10 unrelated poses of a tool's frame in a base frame.
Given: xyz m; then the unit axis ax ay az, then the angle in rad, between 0 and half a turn.
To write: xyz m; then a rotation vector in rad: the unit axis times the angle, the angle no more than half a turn. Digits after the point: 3 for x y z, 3 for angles.
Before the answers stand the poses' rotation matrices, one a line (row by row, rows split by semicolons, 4 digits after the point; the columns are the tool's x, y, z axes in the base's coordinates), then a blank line. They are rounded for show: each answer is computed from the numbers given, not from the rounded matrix.
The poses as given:
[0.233 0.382 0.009 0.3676 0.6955 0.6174 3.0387]
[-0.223 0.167 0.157 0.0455 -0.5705 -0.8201 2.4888]
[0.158 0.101 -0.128 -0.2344 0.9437 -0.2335 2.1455]
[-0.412 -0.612 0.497 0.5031 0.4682 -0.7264 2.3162]
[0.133 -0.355 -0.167 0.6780 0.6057 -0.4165 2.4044]
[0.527 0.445 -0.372 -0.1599 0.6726 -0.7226 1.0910]
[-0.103 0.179 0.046 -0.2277 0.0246 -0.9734 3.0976]
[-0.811 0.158 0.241 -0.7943 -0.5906 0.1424 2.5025]
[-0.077 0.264 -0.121 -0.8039 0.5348 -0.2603 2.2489]
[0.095 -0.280 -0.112 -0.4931 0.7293 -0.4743 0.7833]
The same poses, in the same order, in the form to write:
-0.7252 0.4465 0.5241; 0.5734 -0.0299 0.8187; 0.3813 0.8943 -0.2344
-0.7907 0.4515 -0.4135; -0.5447 -0.2104 0.8118; 0.2796 0.8671 0.4123
-0.4588 -0.1454 0.8766; -0.5374 0.8310 -0.1434; -0.7076 -0.5369 -0.4594
-0.2535 0.9291 -0.2693; -0.1384 -0.3104 -0.9405; -0.9574 -0.2011 0.2073
0.0596 0.9947 -0.0843; 0.4347 -0.1019 -0.8948; -0.8986 0.0167 -0.4385
0.4754 0.5831 0.6588; -0.6989 0.7051 -0.1198; -0.5344 -0.4035 0.7427
-0.8954 0.0316 0.4442; -0.0540 -0.9978 -0.0379; 0.4420 -0.0579 0.8951
0.3347 0.7607 -0.5562; 0.9306 -0.1739 0.3222; 0.1484 -0.6254 -0.7661
0.4243 -0.4969 0.7570; -0.9023 -0.1619 0.3995; -0.0760 -0.8526 -0.5171
0.7794 0.2299 0.5828; -0.4395 0.8636 0.2471; -0.4465 -0.4487 0.7741

[0.233 0.382 0.009 1.117 2.113 1.876]
[-0.223 0.167 0.157 0.113 -1.420 -2.041]
[0.158 0.101 -0.128 -0.503 2.025 -0.501]
[-0.412 -0.612 0.497 1.165 1.084 -1.683]
[0.133 -0.355 -0.167 1.630 1.456 -1.001]
[0.527 0.445 -0.372 -0.174 0.734 -0.788]
[-0.103 0.179 0.046 -0.705 0.076 -3.015]
[-0.811 0.158 0.241 -1.988 -1.478 0.356]
[-0.077 0.264 -0.121 -1.808 1.203 -0.585]
[0.095 -0.280 -0.112 -0.386 0.571 -0.372]

